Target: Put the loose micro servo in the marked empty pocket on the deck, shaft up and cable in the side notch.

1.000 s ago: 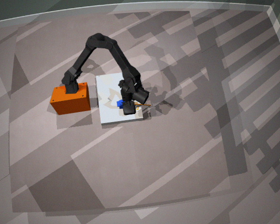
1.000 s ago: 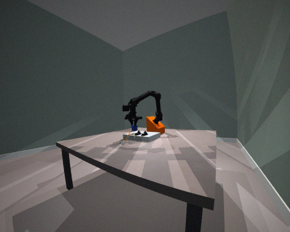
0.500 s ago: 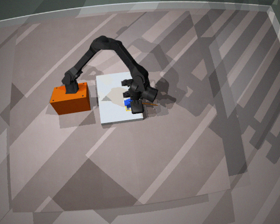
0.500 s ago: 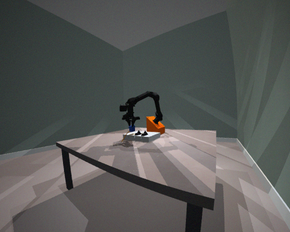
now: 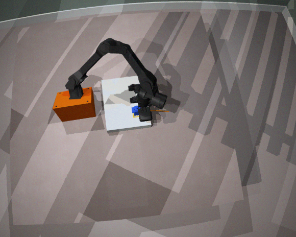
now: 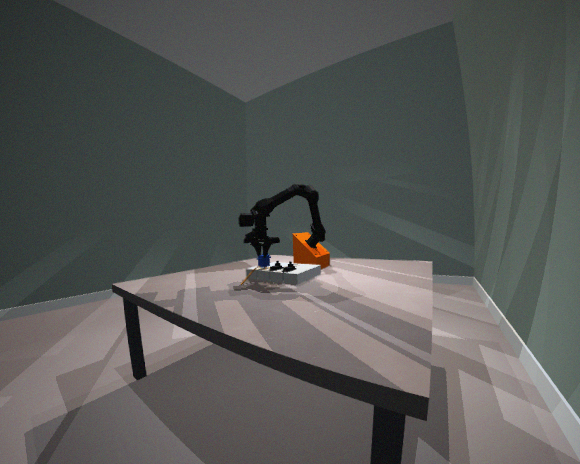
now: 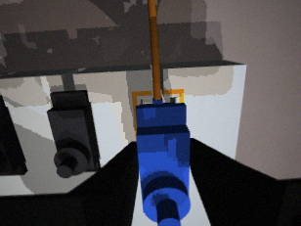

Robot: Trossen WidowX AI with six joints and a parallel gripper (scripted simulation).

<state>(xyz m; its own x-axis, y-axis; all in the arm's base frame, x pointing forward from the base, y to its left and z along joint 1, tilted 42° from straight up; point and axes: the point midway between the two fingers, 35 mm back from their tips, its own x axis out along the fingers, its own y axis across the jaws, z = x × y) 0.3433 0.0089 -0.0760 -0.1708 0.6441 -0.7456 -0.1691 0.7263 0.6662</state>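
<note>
Now: the white deck 13 cm behind my gripper tip, 8 cm below it and 5 cm to the left of it.
</note>
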